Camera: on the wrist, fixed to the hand. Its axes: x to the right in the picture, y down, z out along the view.
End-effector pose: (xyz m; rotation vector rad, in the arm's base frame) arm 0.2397 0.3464 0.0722 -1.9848 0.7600 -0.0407
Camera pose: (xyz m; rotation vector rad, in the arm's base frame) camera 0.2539 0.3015 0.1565 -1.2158 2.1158 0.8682
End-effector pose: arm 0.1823 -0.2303 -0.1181 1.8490 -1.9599 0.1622
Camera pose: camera 0.2578 -0.2189 -0.0590 0.0016 -2.6809 0.3527
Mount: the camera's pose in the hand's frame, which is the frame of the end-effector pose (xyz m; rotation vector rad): 0.0117 -0.0599 -0.0749 -0.2444 0.0582 1.4507
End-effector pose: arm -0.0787 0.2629 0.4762 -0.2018 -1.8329 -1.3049
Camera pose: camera -0.0792 0.1701 0.4495 -1.3036 -0.9472 -0.4242
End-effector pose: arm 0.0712 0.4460 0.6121 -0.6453 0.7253 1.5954
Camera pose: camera 0.1297 0.4025 0.5487 0.2548 -1.0774 -2.8269
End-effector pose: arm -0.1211 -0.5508 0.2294 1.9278 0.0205 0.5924
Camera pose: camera -0.1266 -0.4574 0.2052 1.4160 -1.4245 1.4696
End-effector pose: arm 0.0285 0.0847 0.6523 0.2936 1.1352 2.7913
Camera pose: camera 0.0025 0.0787 0.5594 -0.6786 -0.2640 -1.7966
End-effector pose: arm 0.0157 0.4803 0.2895 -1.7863 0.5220 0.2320
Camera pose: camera 0.0453 0.4182 0.3573 -1.3110 1.8195 1.2595
